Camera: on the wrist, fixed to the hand. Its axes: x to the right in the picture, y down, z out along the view.
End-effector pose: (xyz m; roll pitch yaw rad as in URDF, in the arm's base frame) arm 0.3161 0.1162 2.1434 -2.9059 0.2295 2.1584
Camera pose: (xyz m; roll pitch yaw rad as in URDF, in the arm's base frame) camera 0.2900 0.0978 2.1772 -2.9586 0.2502 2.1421
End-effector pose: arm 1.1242 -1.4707 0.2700 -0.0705 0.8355 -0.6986
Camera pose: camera 1.0816 -1.4876 0.2618 -0.0963 0.8202 -0.6674
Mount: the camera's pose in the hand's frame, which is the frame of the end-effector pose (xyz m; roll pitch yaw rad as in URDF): -0.0085 -0.0387 -0.0244 -0.0490 -0.0165 0.0202
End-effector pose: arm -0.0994 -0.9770 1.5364 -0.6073 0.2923 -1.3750
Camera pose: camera -0.1457 -0.9785 1.5408 -0.6483 0.2902 -1.3479
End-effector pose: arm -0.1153 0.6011 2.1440 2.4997 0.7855 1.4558
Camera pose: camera -0.1616 0.5978 2.1474 2.4248 0.7863 1.4189
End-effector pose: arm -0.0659 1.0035 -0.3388 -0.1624 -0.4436 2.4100
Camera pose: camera -0.0377 1.0348 -0.3585 -0.2222 -0.4565 2.4352
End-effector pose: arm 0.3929 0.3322 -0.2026 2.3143 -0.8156 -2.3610
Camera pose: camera 0.4219 0.2988 -0.2170 2.2930 -0.8189 -2.3988
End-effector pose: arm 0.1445 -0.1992 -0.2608 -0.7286 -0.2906 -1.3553
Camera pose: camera 0.0982 -0.1988 -0.2560 -0.7852 -0.2894 -1.3281
